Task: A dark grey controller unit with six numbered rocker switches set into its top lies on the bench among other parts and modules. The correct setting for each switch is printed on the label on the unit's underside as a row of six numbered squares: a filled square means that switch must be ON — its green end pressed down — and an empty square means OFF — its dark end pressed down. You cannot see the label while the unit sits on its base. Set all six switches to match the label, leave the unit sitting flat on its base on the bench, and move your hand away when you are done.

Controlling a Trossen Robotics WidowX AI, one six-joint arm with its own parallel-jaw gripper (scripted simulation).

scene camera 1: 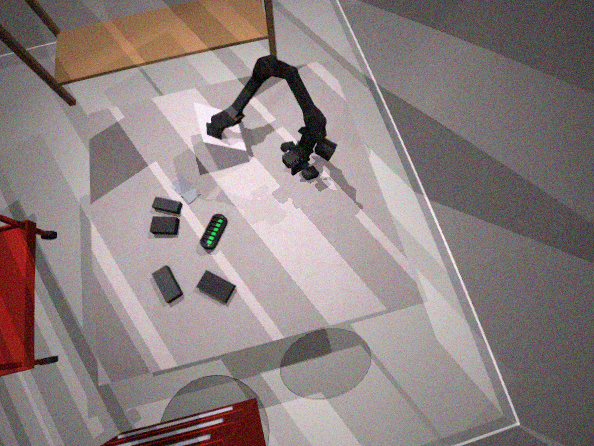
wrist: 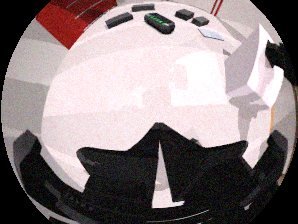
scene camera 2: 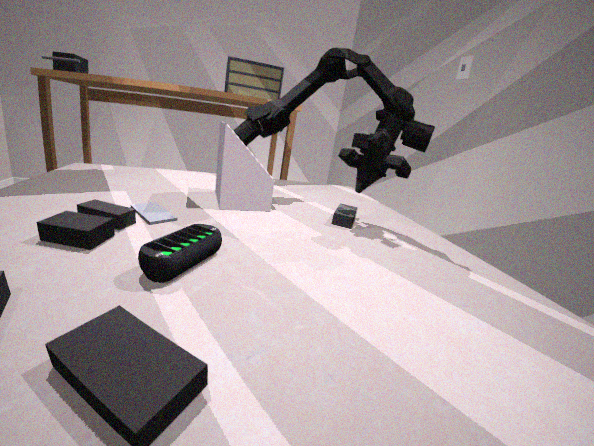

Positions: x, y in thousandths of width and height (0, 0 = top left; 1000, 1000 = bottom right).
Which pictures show my gripper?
Scene camera 1, the wrist view and scene camera 2: all of them.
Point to a dark block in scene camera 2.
230, 851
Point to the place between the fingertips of my gripper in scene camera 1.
At 492, 391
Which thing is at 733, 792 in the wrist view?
My gripper.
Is my gripper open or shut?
Shut.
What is my gripper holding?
Nothing.
